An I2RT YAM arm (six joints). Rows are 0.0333 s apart.
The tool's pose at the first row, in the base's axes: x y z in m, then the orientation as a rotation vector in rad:
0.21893, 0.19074, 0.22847, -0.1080, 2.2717, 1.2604
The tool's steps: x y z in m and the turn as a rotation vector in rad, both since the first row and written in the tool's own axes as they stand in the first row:
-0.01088, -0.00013, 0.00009, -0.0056, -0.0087, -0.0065
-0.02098, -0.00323, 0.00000, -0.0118, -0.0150, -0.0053
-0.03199, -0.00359, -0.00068, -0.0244, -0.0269, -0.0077
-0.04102, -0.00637, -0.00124, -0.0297, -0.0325, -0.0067
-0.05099, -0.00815, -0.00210, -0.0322, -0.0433, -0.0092
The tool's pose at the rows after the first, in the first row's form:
0.22830, 0.18876, 0.23364, -0.1116, 2.2588, 1.2616
0.23787, 0.18510, 0.23623, -0.1084, 2.2501, 1.2679
0.24710, 0.18234, 0.24161, -0.1079, 2.2315, 1.2784
0.25546, 0.17869, 0.24412, -0.1050, 2.2238, 1.2836
0.26418, 0.17517, 0.24798, -0.1017, 2.2123, 1.2827

